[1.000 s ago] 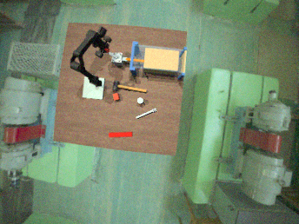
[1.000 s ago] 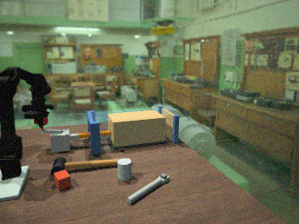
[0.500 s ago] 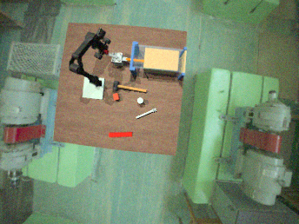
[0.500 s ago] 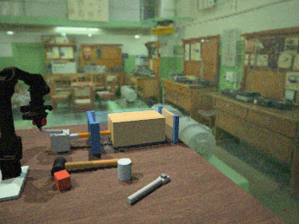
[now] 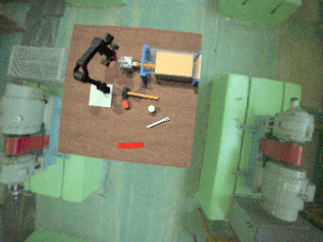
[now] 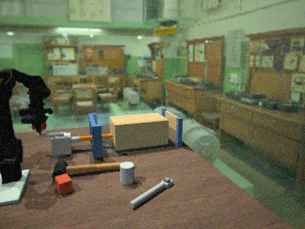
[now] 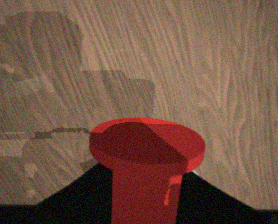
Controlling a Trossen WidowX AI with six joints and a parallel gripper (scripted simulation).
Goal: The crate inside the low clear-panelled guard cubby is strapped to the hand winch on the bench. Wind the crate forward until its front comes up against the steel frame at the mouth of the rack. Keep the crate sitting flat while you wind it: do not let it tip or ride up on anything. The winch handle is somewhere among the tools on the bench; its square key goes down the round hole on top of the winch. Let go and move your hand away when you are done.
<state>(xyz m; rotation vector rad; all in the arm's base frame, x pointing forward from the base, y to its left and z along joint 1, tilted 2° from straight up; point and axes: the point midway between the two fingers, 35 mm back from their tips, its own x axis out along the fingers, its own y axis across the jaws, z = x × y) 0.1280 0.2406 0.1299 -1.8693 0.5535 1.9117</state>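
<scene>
The blue steel frame lies 250 mm ahead of my gripper tip, 50 mm to the right of it and 10 mm below it. Round my gripper tip: winch handle (40 mm ahead, 10 mm to the right, 10 mm below); red knob (20 mm above); winch (80 mm ahead, 30 mm to the right, 80 mm below).
</scene>
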